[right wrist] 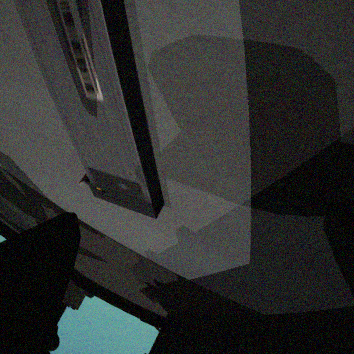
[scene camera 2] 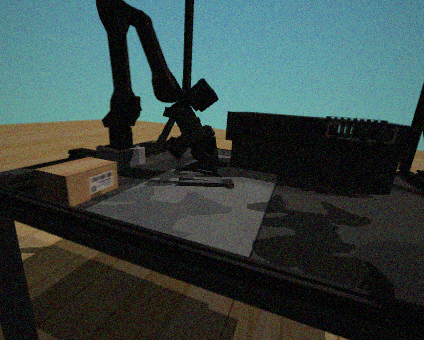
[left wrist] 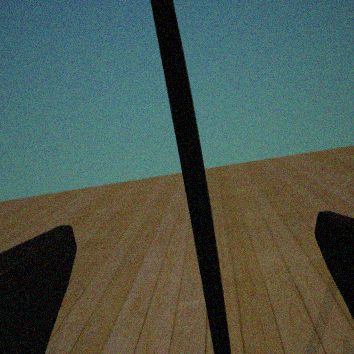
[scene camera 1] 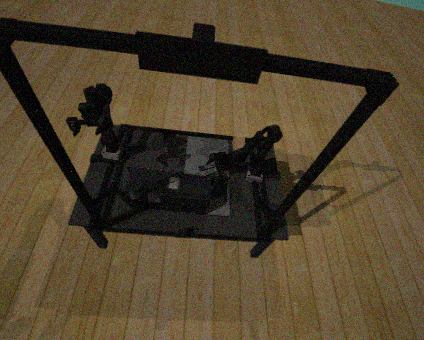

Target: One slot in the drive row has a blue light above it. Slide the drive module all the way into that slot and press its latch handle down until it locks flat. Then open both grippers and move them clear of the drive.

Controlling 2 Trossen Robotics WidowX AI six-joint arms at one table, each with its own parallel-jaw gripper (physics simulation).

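Pixels of known places: left gripper, fingertip midpoint: (left wrist: 197, 233) (scene camera 1: 85, 135); right gripper, fingertip midpoint: (right wrist: 205, 222) (scene camera 2: 216, 171) (scene camera 1: 207, 171); left arm's base, origin of the base link: (scene camera 1: 112, 148); right arm's base, origin of the base link: (scene camera 2: 121, 146) (scene camera 1: 255, 171).
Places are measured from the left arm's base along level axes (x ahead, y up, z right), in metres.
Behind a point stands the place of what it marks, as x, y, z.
The drive module (scene camera 2: 205, 183) @[0.606, -0.062, -0.044] (right wrist: 112, 135) @[0.605, -0.060, -0.015] is a long grey bar lying flat on the pale mat (scene camera 2: 235, 232) @[0.472, -0.070, -0.203] (right wrist: 220, 245) @[0.554, -0.070, 0.060]; its dark end face carries a small yellow mark in the right wrist view. The state of its latch handle is too dark to tell. My right gripper (scene camera 1: 212, 162) (scene camera 2: 210, 172) @[0.609, -0.049, 0.027] (right wrist: 205, 222) @[0.609, -0.049, 0.027] is open and low, close to the module, with nothing between its fingers. My left gripper (scene camera 1: 74, 125) (left wrist: 197, 233) @[0.058, 0.427, 0.276] is open and empty, raised at the far left, facing away from the table. The dark drive chassis (scene camera 1: 195, 187) @[0.546, 0.103, 0.249] (scene camera 2: 310, 155) @[0.390, 0.002, 0.174] stands beside the mat. Its slots and the blue light do not show.
A brown cardboard box (scene camera 2: 75, 180) @[0.758, -0.024, -0.264] with a white label sits at the table's left edge in scene camera 2. A black gantry (scene camera 1: 200, 55) @[0.514, 0.969, 0.468] spans above the table, its side posts (scene camera 1: 45, 130) @[0.094, 0.674, 0.482] (left wrist: 187, 145) @[0.085, 0.440, 0.459] coming down at both sides. Shadows darken the table and mat.
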